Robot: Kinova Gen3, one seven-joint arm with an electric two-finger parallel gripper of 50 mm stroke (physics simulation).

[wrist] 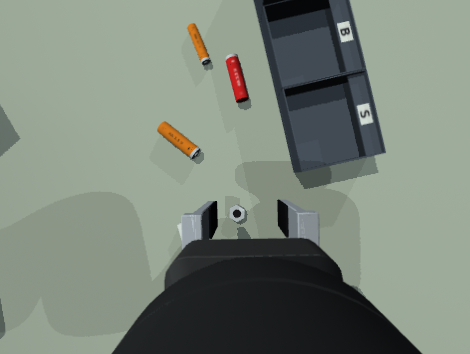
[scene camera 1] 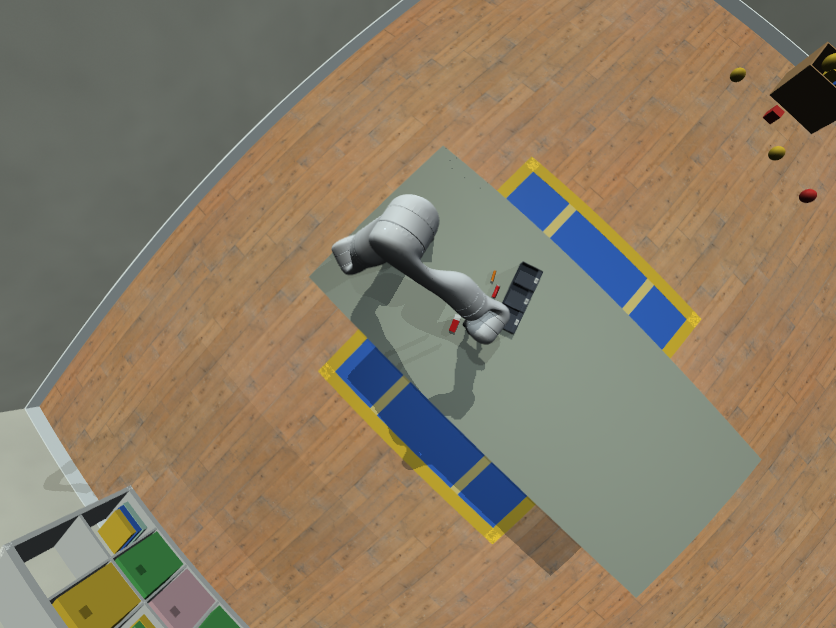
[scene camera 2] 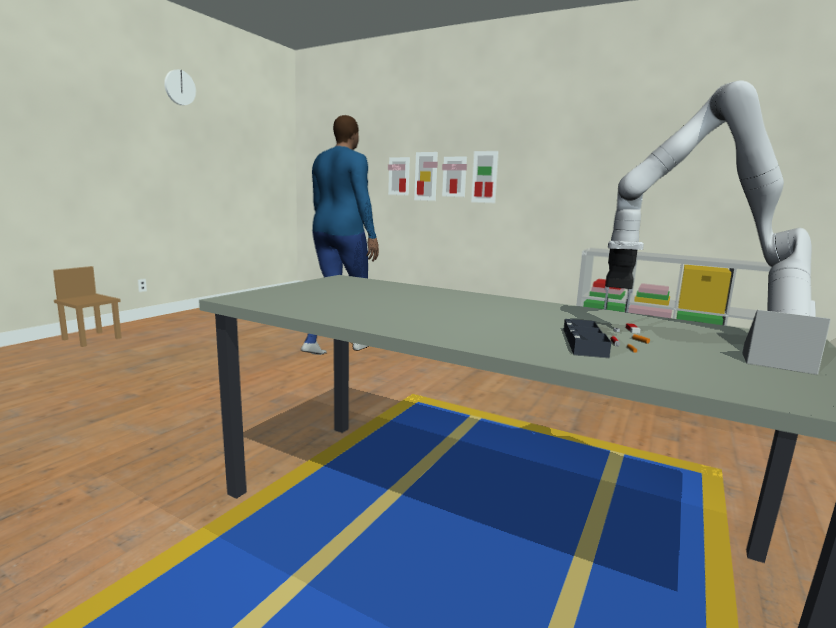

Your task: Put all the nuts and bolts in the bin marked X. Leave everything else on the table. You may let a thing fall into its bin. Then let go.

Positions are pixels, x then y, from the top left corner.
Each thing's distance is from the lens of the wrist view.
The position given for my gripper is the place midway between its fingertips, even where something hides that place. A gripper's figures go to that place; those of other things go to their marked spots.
my gripper (wrist: 247,213): 19 cm
dark three-compartment bin tray (wrist: 317,66): 28 cm
